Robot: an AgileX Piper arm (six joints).
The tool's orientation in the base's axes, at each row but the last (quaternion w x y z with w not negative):
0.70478 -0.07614 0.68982 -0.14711
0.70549 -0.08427 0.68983 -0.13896
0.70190 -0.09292 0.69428 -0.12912
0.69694 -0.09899 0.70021 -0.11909
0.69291 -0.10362 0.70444 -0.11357
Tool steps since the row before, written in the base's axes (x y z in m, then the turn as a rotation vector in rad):
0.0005 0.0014 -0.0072 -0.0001 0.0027 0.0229
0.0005 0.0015 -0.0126 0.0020 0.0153 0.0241
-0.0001 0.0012 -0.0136 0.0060 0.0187 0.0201
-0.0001 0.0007 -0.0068 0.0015 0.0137 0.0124
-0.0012 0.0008 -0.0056 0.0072 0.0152 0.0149
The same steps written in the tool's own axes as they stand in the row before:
0.0064 0.0036 0.0001 -0.0226 -0.0046 0.0005
0.0115 0.0054 0.0000 -0.0277 0.0072 0.0017
0.0126 0.0053 -0.0004 -0.0249 0.0118 0.0055
0.0063 0.0027 -0.0001 -0.0160 0.0093 0.0011
0.0051 0.0024 -0.0011 -0.0189 0.0100 0.0067

